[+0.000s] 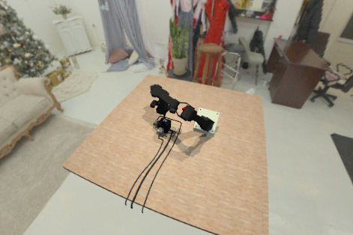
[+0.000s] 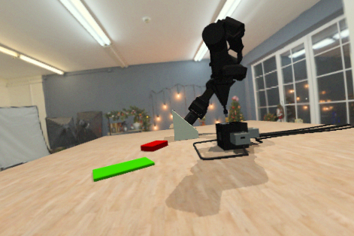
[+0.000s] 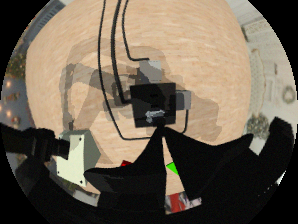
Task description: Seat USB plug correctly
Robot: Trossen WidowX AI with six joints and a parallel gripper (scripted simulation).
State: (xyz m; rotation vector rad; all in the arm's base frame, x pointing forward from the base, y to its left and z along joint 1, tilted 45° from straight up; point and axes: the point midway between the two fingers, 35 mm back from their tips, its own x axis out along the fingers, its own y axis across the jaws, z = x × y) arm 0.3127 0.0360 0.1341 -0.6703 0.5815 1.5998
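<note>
Now: the usb plug 20 mm below my gripper tip. From my gripper tip the other things lie so: usb socket: 60 mm below; then flat red block: 260 mm to the right, 120 mm below, 80 mm behind; then flat green block: 290 mm to the right, 130 mm below, 120 mm ahead.
</note>
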